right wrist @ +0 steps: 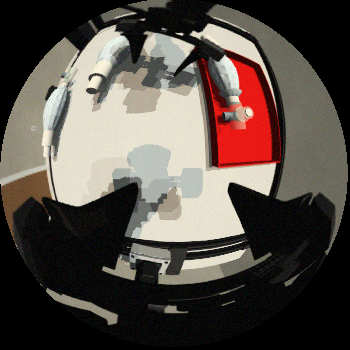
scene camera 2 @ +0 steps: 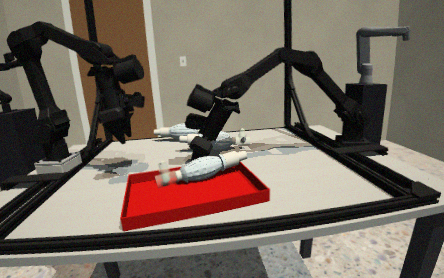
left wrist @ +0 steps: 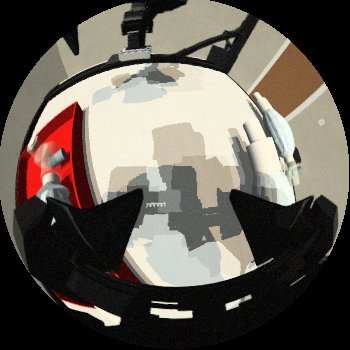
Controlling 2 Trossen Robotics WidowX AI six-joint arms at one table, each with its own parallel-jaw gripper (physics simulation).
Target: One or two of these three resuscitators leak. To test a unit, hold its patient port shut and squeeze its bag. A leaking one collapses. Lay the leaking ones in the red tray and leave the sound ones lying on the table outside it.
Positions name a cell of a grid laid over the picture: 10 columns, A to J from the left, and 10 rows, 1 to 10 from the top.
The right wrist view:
my left gripper: E2
my right gripper: F6
red tray: H5
resuscitator: D2
resuscitator: B4
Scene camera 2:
my left gripper: E6
my right gripper: C6
red tray: D8
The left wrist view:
my left gripper: F6
red tray: B4
resuscitator: H6
resuscitator: H4
